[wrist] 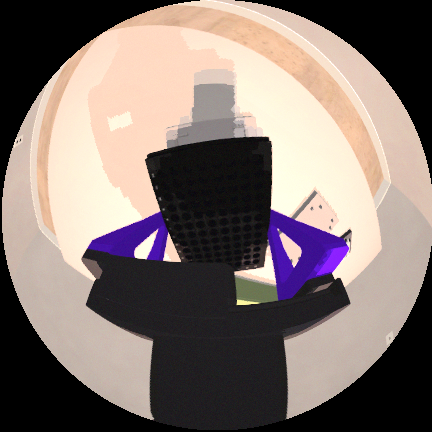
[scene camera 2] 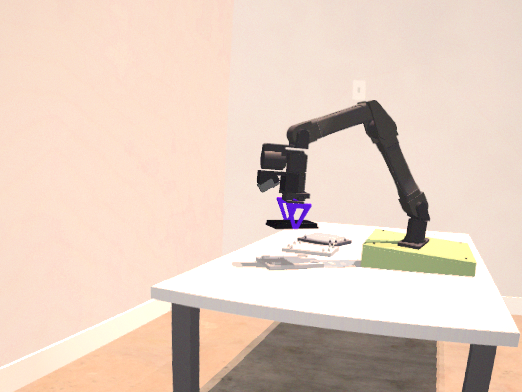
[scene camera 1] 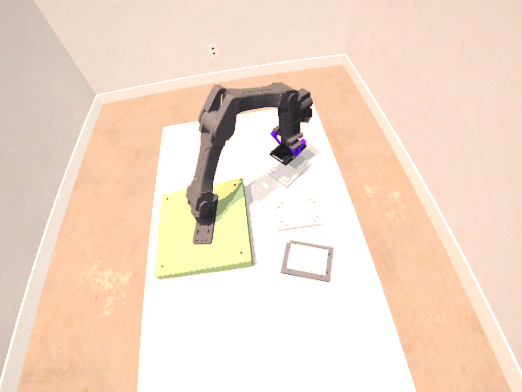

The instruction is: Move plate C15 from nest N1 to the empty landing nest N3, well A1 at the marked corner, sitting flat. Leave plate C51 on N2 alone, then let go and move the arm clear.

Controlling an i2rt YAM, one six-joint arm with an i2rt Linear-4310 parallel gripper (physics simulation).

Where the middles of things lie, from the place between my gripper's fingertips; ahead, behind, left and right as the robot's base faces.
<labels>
I see my gripper 1 cm below the black perforated plate (wrist: 214, 196).
</labels>
